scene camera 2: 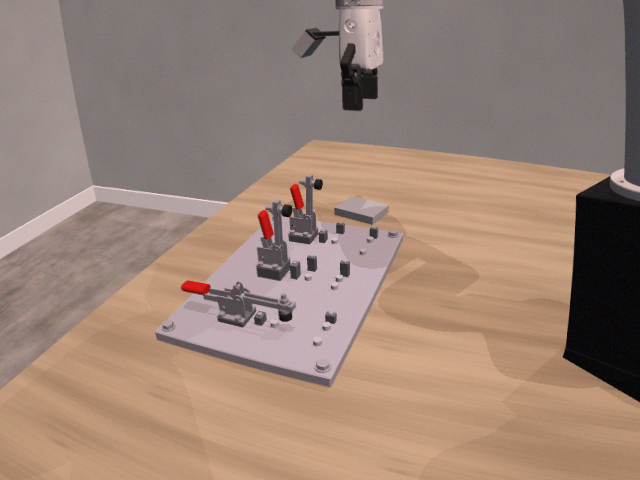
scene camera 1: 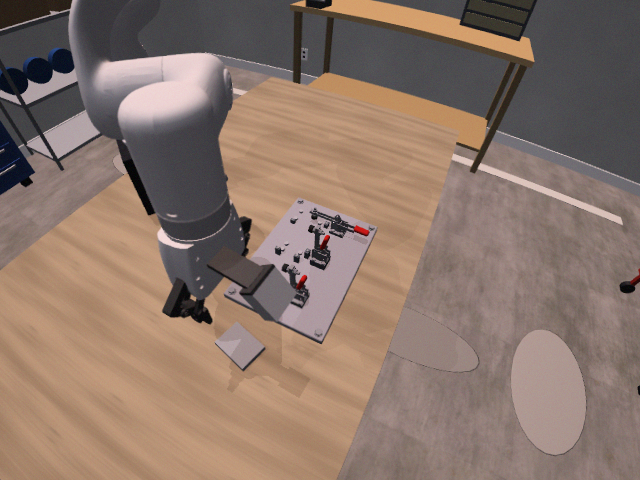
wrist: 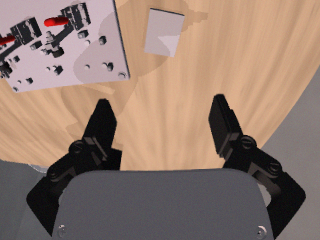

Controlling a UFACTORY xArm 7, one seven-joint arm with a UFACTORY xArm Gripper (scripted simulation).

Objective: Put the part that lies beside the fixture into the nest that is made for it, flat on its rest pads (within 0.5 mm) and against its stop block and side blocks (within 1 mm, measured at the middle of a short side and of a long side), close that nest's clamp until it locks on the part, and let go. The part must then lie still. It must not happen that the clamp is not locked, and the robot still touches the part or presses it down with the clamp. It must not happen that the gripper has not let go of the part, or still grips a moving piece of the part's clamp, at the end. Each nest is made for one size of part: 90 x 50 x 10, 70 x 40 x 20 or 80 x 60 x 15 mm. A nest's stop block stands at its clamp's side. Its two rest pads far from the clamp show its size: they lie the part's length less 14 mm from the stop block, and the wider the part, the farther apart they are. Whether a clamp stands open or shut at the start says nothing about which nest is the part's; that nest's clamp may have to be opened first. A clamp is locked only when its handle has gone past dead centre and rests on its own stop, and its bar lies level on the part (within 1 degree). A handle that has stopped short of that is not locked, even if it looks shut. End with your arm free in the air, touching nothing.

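From scene camera 1 you'd get my gripper (scene camera 1: 222, 293) and a grey fixture plate (scene camera 1: 328, 288). Scene camera 2 has the plate as well (scene camera 2: 288, 350), and my gripper's there too (scene camera 2: 361, 104). Then in the wrist view there's my gripper again (wrist: 161, 108).
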